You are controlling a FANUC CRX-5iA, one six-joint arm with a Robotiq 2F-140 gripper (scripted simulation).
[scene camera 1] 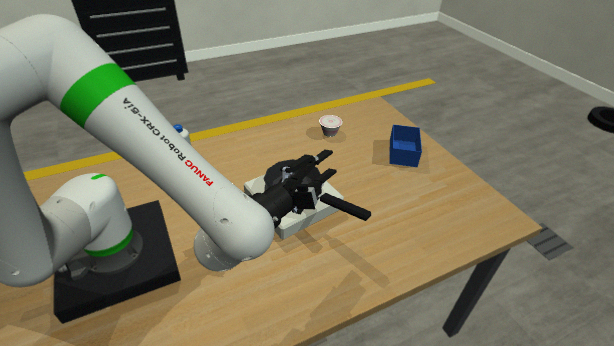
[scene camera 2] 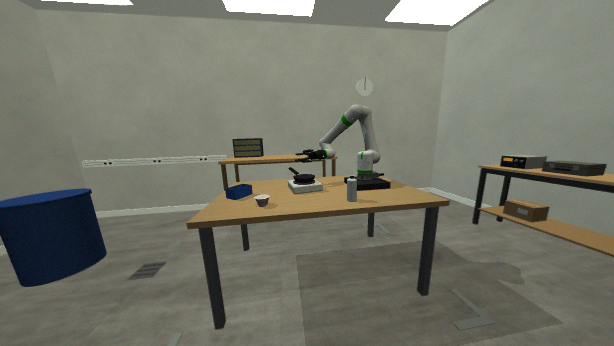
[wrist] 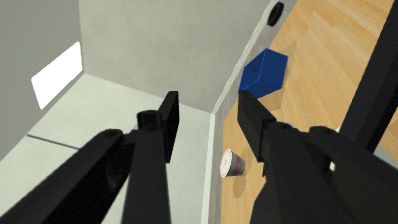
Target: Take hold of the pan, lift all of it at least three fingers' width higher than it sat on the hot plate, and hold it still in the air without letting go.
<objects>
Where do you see a blue bin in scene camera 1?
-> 405, 141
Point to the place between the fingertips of my gripper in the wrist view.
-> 208, 106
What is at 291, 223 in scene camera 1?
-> A white hot plate.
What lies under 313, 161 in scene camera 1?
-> My gripper.
</objects>
